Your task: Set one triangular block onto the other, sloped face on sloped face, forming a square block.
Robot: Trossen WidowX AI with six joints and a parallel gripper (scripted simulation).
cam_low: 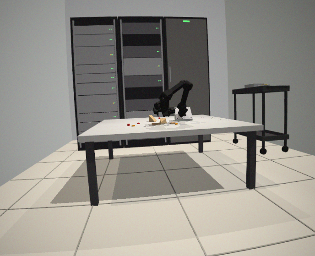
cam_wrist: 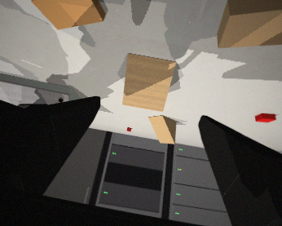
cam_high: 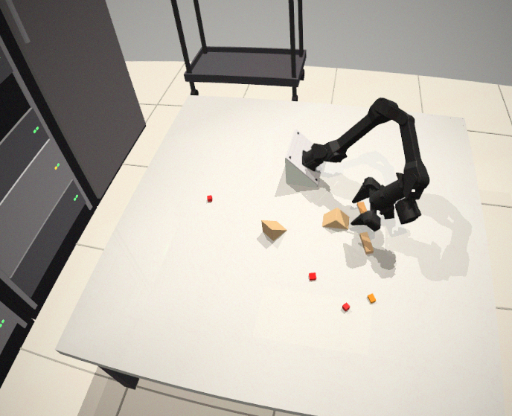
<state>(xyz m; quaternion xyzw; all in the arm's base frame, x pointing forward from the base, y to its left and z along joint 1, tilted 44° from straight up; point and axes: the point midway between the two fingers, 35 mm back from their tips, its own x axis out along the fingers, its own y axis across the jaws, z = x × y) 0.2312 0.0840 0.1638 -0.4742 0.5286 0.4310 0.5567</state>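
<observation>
Right now my gripper tip is 10 mm past the triangular block, 50 mm to the left of it and 40 mm above it. Round my gripper tip: tan plank 80 mm ahead, 50 mm to the left, 60 mm below.
</observation>
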